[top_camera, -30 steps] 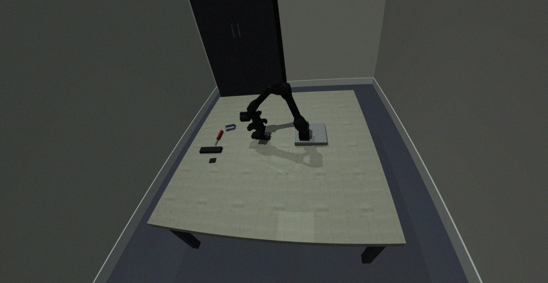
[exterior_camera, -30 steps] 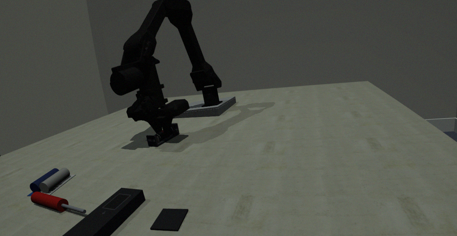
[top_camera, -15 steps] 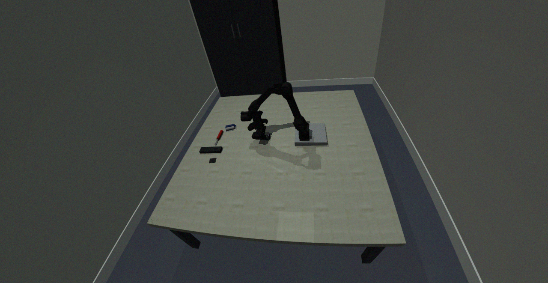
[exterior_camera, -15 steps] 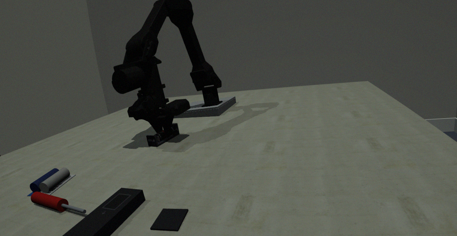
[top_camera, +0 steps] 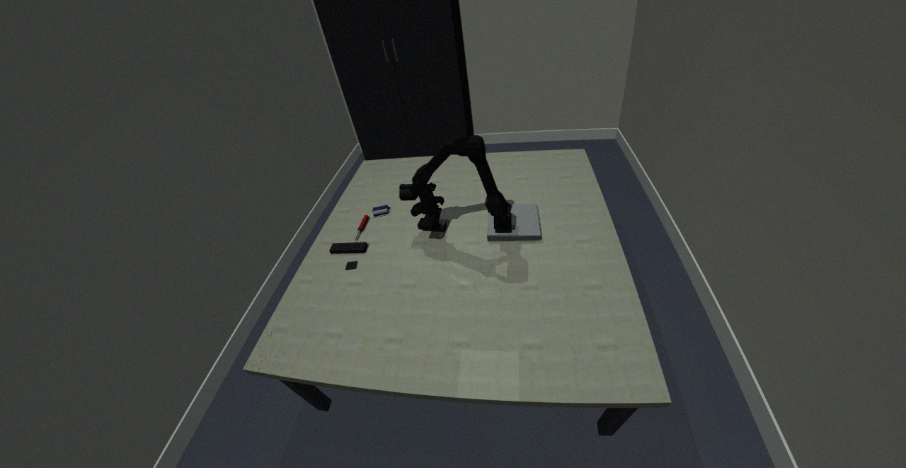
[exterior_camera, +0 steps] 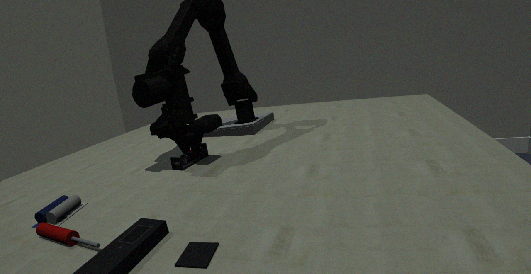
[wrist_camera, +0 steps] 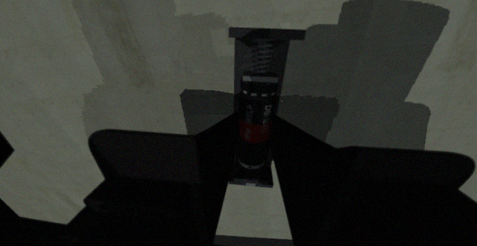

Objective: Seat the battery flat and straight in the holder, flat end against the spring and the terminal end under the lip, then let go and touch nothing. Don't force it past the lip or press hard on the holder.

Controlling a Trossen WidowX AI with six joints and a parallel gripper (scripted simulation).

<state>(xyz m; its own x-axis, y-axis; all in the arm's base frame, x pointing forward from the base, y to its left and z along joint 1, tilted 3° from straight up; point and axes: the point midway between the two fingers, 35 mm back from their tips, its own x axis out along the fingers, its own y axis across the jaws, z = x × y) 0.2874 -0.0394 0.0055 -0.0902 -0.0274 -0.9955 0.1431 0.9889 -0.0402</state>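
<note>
Right now my gripper tip is 10 mm below the battery. Also, from my gripper tip: black plate (330 mm ahead, 200 mm to the left, 10 mm below); long black box (370 mm ahead, 110 mm to the left, 10 mm above); red-handled screwdriver (350 mm ahead, 10 mm to the right).
</note>
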